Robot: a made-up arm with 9 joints.
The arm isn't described. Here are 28 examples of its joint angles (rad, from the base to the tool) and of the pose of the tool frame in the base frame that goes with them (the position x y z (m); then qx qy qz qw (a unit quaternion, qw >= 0)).
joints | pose
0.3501 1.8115 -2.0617 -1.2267 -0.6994 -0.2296 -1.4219 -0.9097 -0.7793 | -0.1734 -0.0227 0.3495 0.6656 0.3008 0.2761 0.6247
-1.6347 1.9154 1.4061 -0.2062 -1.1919 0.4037 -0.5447 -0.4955 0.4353 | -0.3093 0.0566 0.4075 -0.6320 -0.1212 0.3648 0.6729
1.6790 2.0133 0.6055 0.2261 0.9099 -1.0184 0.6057 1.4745 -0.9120 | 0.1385 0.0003 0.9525 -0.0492 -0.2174 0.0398 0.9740
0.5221 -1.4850 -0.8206 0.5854 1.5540 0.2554 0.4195 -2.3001 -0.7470 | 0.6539 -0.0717 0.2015 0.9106 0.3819 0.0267 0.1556
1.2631 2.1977 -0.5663 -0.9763 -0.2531 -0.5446 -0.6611 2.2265 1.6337 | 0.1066 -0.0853 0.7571 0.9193 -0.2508 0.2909 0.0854
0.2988 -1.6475 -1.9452 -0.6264 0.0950 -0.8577 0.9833 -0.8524 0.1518 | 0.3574 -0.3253 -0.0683 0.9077 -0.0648 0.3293 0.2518
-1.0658 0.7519 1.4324 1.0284 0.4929 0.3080 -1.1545 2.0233 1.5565 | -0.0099 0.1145 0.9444 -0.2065 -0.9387 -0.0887 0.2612
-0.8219 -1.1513 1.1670 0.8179 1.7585 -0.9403 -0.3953 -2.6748 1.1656 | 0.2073 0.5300 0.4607 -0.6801 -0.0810 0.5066 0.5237
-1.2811 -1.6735 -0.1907 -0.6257 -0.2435 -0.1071 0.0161 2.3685 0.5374 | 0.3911 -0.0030 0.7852 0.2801 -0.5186 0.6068 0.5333
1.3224 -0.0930 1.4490 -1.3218 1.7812 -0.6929 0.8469 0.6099 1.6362 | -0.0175 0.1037 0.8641 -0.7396 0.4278 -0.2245 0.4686
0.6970 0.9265 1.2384 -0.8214 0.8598 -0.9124 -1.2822 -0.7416 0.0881 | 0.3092 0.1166 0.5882 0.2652 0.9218 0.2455 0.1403
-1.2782 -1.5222 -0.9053 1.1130 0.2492 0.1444 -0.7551 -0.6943 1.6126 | 0.3120 -0.0279 0.7122 0.0929 0.0215 -0.9135 0.3956
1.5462 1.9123 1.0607 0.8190 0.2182 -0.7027 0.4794 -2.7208 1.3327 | -0.1957 0.2001 0.4952 -0.2708 -0.0677 -0.9015 0.3307
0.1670 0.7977 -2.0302 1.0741 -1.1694 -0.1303 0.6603 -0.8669 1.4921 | -0.3053 -0.1560 0.4539 -0.2311 -0.1476 -0.0441 0.9607
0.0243 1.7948 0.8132 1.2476 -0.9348 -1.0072 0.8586 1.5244 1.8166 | 0.0632 0.1358 0.7344 -0.7241 0.5597 0.0091 0.4029
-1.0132 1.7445 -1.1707 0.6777 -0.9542 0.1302 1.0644 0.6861 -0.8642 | -0.0217 -0.4964 0.6358 0.6142 -0.1470 -0.4677 0.6184
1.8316 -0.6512 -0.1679 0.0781 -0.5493 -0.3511 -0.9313 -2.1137 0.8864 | 0.1763 -0.0138 0.0727 -0.7657 0.0891 0.3717 0.5173
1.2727 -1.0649 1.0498 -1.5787 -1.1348 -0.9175 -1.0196 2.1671 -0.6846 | 0.2769 -0.1234 0.1887 0.8286 -0.5065 -0.0418 0.2347
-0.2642 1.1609 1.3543 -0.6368 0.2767 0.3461 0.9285 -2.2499 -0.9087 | -0.2431 0.1804 0.8549 0.0083 -0.6011 -0.7978 0.0458
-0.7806 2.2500 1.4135 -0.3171 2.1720 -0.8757 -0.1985 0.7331 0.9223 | 0.4221 -0.1338 0.2920 0.1683 -0.1102 0.8716 0.4470
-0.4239 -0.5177 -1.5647 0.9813 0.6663 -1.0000 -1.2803 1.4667 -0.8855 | 0.3170 0.2785 0.2556 -0.6162 0.6184 0.4494 0.1898
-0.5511 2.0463 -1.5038 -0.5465 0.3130 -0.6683 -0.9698 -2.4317 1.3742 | -0.2467 -0.0817 0.0626 -0.1838 0.9647 -0.0712 0.1746
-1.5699 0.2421 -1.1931 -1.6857 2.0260 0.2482 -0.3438 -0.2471 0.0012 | -0.3535 0.3355 0.2390 0.7163 -0.6590 -0.1726 0.1509
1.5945 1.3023 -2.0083 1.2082 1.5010 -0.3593 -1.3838 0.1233 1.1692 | -0.0765 0.1733 0.1932 0.2635 -0.6206 0.2652 0.6892
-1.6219 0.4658 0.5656 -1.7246 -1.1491 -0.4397 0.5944 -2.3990 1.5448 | -0.2197 -0.2495 0.6019 0.2280 0.4137 -0.4237 0.7729
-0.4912 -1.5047 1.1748 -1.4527 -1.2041 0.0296 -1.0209 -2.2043 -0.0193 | 0.2468 0.2456 0.5577 0.8531 0.4979 0.0626 0.1427
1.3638 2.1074 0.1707 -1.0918 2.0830 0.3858 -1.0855 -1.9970 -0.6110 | 0.4685 -0.2476 0.5527 0.9691 0.1692 -0.0870 0.1568
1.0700 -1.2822 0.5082 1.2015 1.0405 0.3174 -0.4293 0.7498 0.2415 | 0.4321 0.0408 0.2610 -0.3942 0.8731 0.2866 0.0137
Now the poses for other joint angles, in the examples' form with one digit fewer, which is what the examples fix.
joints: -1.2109 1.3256 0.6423 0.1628 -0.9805 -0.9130 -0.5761 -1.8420 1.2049
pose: 0.024 -0.113 0.864 -0.206 0.242 -0.927 0.198
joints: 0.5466 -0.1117 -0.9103 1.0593 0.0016 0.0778 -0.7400 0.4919 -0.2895
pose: -0.159 0.219 0.278 0.710 -0.453 -0.396 0.364
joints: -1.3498 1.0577 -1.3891 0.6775 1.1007 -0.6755 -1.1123 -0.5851 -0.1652
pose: -0.194 0.213 0.805 -0.544 0.718 0.382 0.204
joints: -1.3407 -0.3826 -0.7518 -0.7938 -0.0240 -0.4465 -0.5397 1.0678 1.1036
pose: -0.215 0.136 0.794 0.262 0.762 -0.132 0.577
